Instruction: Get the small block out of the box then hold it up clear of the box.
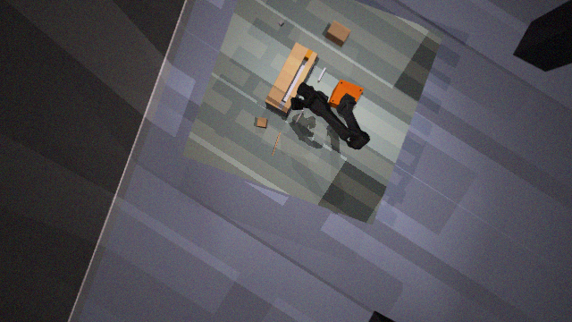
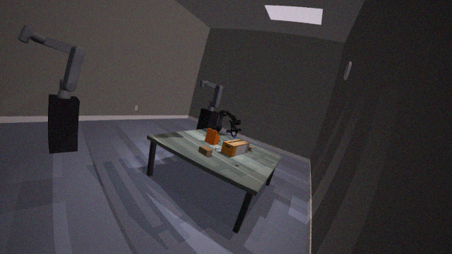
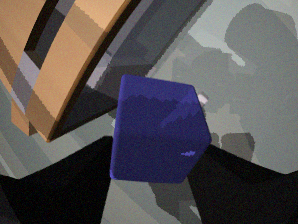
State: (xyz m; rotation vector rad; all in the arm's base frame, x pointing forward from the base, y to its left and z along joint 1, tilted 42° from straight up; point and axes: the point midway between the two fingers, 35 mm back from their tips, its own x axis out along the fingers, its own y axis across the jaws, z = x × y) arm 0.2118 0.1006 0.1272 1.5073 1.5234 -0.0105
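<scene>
Right now the blue block is 10 mm to the right of my gripper tip and 10 mm above it. The rest, counted from my gripper tip: thin stick (250 mm to the left, 130 mm below, 30 mm ahead); clear-fronted box (120 mm to the right, 90 mm ahead, 70 mm below); brown cube (170 mm to the left, 170 mm ahead, 110 mm below).
</scene>
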